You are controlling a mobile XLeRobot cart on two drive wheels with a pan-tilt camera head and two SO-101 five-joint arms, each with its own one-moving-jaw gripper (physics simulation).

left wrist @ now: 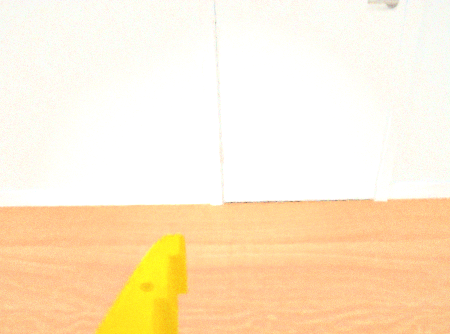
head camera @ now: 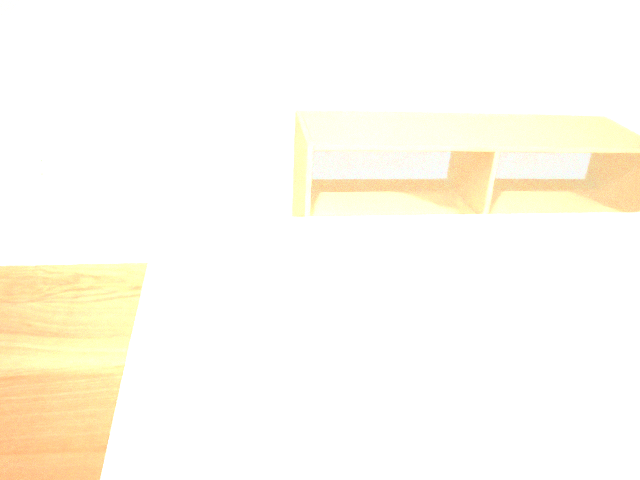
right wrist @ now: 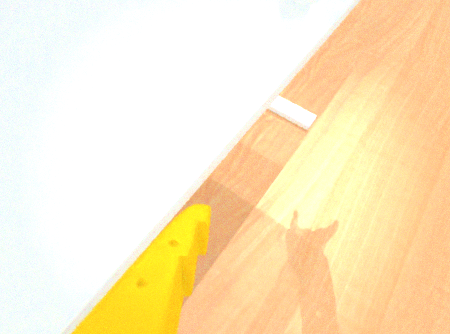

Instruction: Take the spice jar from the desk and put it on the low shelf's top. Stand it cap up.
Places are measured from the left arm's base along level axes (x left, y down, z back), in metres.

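Where they show: left end effector, tool point: (left wrist: 185, 255); right end effector, tool point: (right wrist: 209, 223).
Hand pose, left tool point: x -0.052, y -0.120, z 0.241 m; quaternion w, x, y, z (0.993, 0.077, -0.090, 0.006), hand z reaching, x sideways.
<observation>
After its pixels a point has its place.
The low shelf (head camera: 439, 132) @(x -0.720, y 0.165, z -1.851 m) is pale wood with two open compartments. It stands beyond the white desk (head camera: 361, 335) @(x -0.279, y 0.055, z -0.643 m) (right wrist: 125, 150) @(x -0.582, y 0.055, z -0.337 m), at the upper right of the head view. The spice jar cannot be made out. A faint grey patch at the top edge of the right wrist view is too washed out to name. My right gripper (right wrist: 202, 212) shows one notched yellow jaw, so it is fully open and empty, near the desk's edge in that view. My left gripper (left wrist: 176, 242) also shows one notched jaw and is open and empty, with floor and a wall ahead.
Wooden floor (head camera: 62, 361) @(x 0.464, y 0.775, z -1.441 m) (left wrist: 300, 260) @(x 0.147, y 0.775, z 1.265 m) (right wrist: 400, 175) @(x -1.397, y 0.775, z 0.089 m) lies beside the desk. A small white block (right wrist: 292, 112) juts out from under the desk's edge. A gripper-shaped shadow (right wrist: 315, 265) @(x -0.865, y 0.775, z -0.004 m) falls on the floor. A white door (left wrist: 300, 125) @(x 0.174, y 0.364, z 1.703 m) stands in the wall.
</observation>
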